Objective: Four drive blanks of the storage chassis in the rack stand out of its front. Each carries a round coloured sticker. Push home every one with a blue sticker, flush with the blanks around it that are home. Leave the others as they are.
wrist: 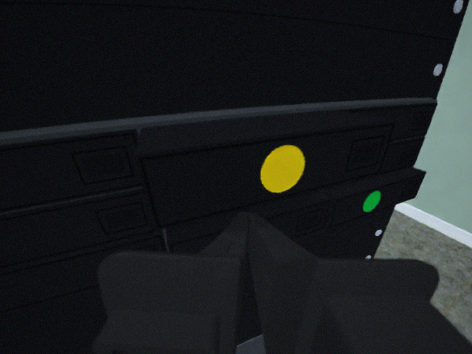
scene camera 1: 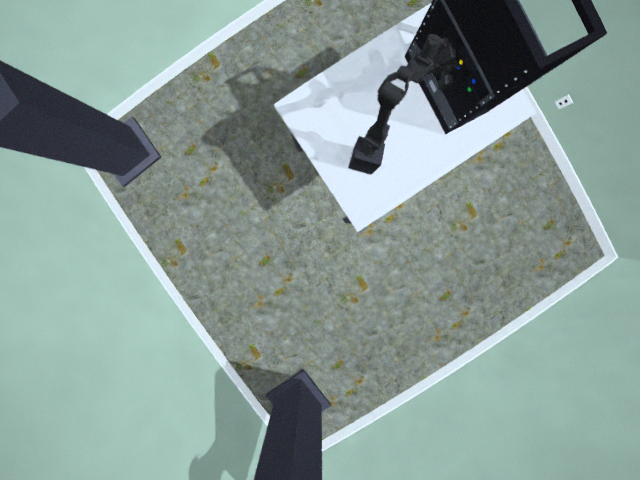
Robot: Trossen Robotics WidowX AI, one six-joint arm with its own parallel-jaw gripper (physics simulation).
Labels:
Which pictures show the black rack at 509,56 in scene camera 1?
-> The wrist view and scene camera 1: all of them.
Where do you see a black rack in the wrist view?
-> At 85,85

